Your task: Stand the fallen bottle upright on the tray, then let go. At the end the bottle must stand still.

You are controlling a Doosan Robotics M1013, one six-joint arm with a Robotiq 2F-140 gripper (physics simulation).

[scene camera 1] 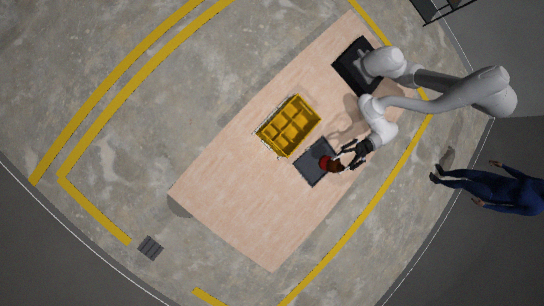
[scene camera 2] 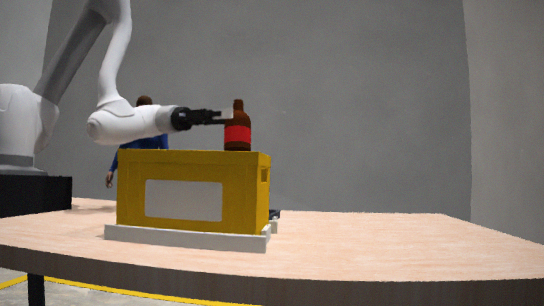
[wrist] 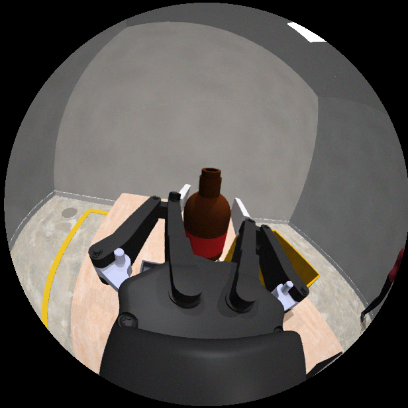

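The brown bottle with a red label is upright, neck up, and held in the air. In scene camera 2 its base shows level with the crate's top rim, well above the tray. In scene camera 1 it overlaps the tray's right side. My gripper lies horizontally and is shut on the bottle, with one pad on each side of its upper body. A small part of the tray shows at the lower left in the wrist view. The crate hides most of the tray in scene camera 2.
A yellow crate with compartments stands close beside the tray on the wooden table. A white rail runs along the crate's foot. A person in blue is beyond the table.
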